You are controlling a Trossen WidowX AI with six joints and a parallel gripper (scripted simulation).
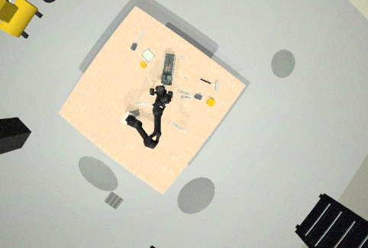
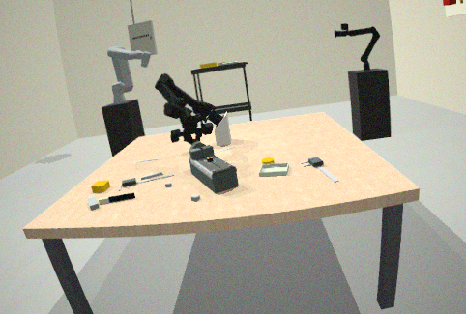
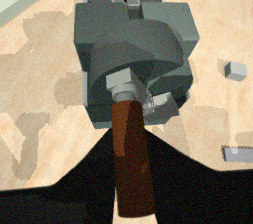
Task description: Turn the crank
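The crank is 2 cm above my gripper tip and 1 cm to the right of it. The rest, counted from my gripper tip: red pointer (15 cm ahead, 7 cm to the left, 1 cm below); brown crank handle (3 cm above, 1 cm to the right, 1 cm behind); yellow disc (28 cm to the left, 8 cm below, 4 cm ahead).
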